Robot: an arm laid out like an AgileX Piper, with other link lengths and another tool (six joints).
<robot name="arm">
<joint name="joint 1" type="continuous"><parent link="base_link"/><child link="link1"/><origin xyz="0 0 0.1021" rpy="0 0 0"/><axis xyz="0 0 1"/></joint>
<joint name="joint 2" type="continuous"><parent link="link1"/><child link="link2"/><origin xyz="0 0 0" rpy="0 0 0"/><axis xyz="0 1 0"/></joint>
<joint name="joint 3" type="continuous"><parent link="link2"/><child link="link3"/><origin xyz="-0.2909 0 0.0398" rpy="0 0 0"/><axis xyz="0 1 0"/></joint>
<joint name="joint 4" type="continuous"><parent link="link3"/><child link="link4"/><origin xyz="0.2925 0 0.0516" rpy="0 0 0"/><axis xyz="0.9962 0 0.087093"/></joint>
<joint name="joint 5" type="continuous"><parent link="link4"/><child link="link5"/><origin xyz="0 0 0" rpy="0 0 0"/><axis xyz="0 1 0"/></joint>
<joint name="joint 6" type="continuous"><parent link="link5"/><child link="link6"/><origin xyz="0.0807 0 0.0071" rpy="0 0 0"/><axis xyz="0.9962 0 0.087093"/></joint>
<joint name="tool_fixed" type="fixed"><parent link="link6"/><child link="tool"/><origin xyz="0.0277 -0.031 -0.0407" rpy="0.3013 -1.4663 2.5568"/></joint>
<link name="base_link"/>
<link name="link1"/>
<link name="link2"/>
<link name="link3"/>
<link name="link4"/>
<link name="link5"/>
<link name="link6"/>
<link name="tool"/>
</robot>
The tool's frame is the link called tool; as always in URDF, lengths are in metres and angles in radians. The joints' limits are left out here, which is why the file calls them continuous.
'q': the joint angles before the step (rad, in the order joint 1, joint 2, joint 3, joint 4, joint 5, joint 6). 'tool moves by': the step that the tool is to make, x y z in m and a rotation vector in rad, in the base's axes. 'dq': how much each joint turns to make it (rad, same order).
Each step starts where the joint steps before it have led.
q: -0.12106 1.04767 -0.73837 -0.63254 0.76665 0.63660
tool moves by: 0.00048 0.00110 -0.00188 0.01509 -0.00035 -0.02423
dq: 0.00062 0.00846 -0.00230 0.00001 0.00856 0.02813
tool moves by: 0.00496 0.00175 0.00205 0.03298 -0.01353 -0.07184
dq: 0.00002 0.02978 -0.03307 -0.00360 0.03196 0.07572
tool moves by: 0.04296 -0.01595 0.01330 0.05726 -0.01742 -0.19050
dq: -0.06096 0.19376 -0.20252 0.00437 0.06740 0.12254
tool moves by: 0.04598 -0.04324 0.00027 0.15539 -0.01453 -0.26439
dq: -0.16047 0.24219 -0.26064 0.14381 0.07505 0.04559
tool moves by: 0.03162 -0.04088 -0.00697 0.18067 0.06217 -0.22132
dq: -0.12274 0.22942 -0.26231 0.15643 0.17580 0.00218
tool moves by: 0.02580 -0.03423 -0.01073 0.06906 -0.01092 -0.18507
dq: -0.07125 0.16544 -0.19532 0.04713 0.08202 0.08887
